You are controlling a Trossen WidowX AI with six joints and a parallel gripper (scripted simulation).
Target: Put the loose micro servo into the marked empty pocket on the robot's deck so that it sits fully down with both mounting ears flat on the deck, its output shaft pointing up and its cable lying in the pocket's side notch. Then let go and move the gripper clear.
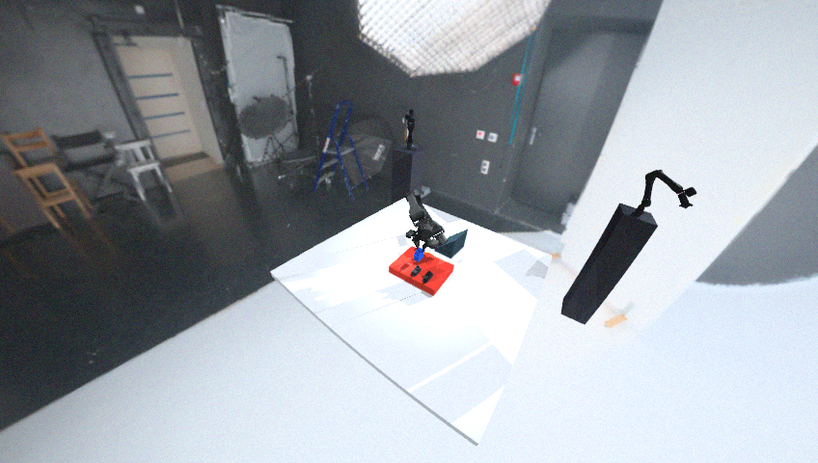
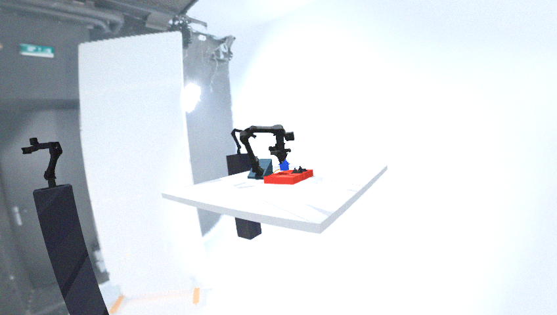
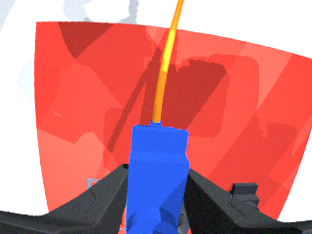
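The red deck lies 100 mm below my gripper tip, 40 mm to the left of it and 10 mm behind it.
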